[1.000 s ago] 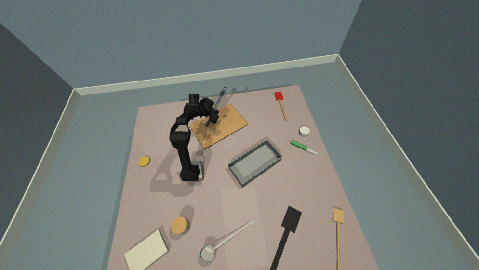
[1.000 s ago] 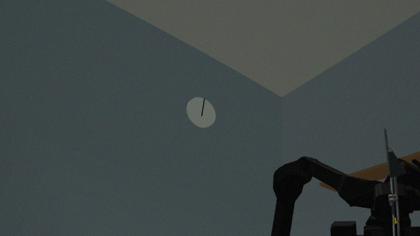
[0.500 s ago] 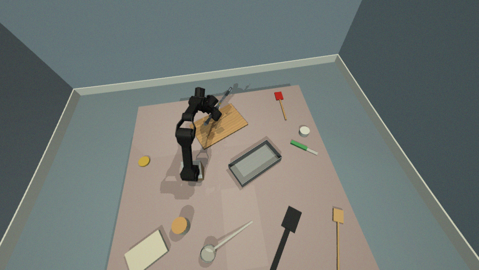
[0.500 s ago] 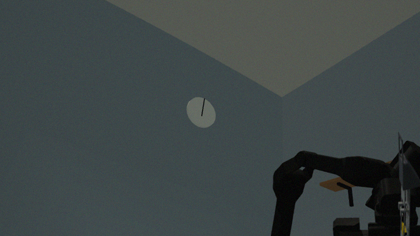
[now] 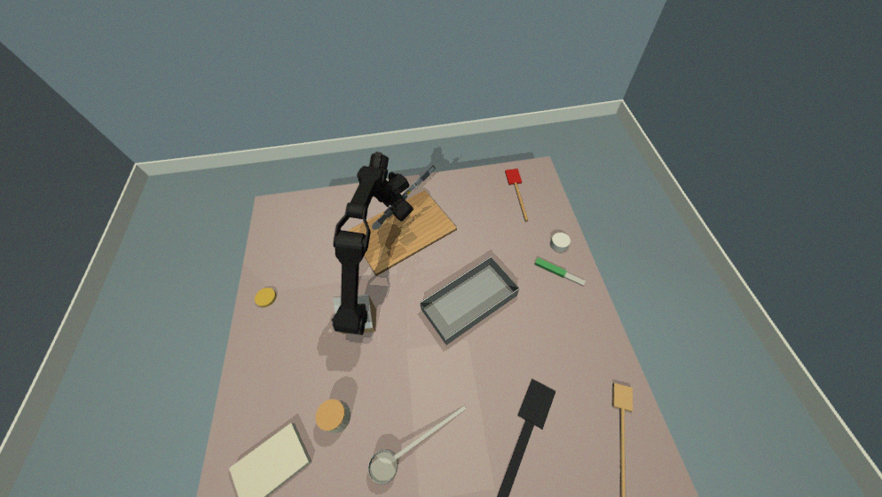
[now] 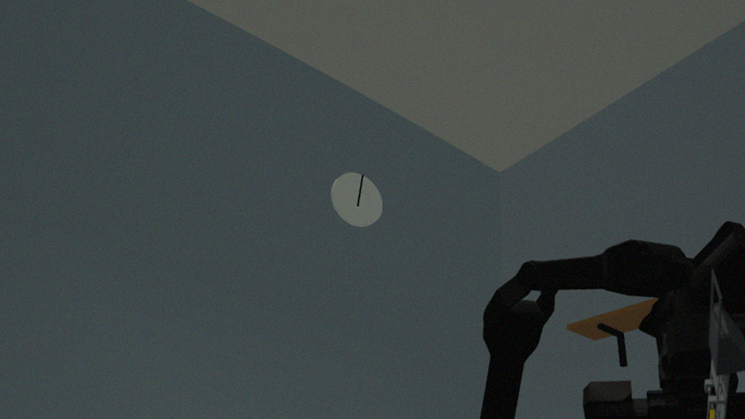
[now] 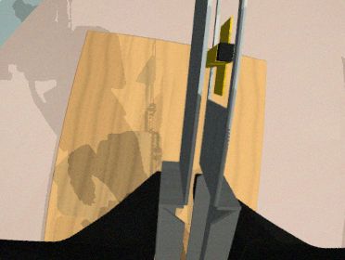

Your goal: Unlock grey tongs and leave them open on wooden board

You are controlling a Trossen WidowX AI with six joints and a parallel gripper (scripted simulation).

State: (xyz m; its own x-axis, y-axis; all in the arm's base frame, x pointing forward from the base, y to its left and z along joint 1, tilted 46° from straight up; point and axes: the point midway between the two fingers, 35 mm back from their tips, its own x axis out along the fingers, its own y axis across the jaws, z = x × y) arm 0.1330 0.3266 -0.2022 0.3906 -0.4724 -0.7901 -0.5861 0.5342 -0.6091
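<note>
The wooden board is 20 mm behind my gripper tip, 10 mm to the right of it and 130 mm below it. Also, from my gripper tip: black lock piece 30 mm ahead, 20 mm to the left, 60 mm above; grey roasting tin 220 mm ahead, 320 mm to the right, 110 mm below; red spatula 450 mm ahead, 180 mm to the left, 140 mm below.
</note>
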